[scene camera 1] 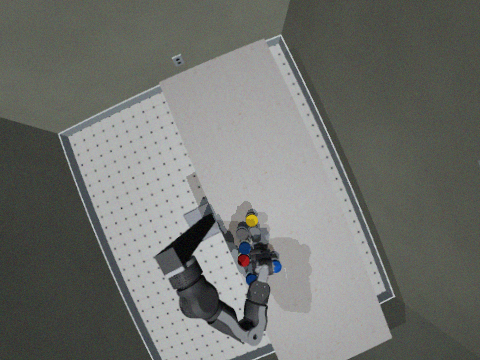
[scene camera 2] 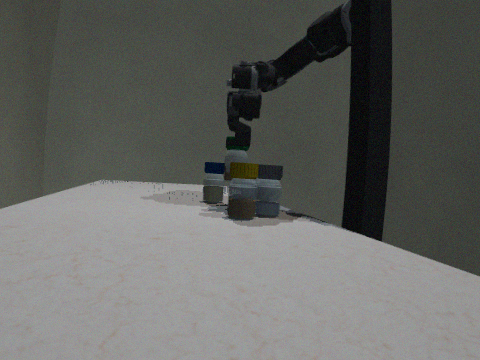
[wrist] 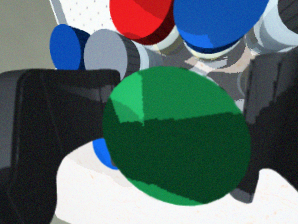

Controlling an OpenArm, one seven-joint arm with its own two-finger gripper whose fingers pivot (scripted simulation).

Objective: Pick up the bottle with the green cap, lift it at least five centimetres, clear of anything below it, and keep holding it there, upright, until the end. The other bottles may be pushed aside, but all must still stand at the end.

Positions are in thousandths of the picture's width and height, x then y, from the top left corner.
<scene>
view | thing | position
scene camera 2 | my gripper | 497,407
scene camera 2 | blue-capped bottle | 445,521
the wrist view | my gripper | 579,547
</scene>
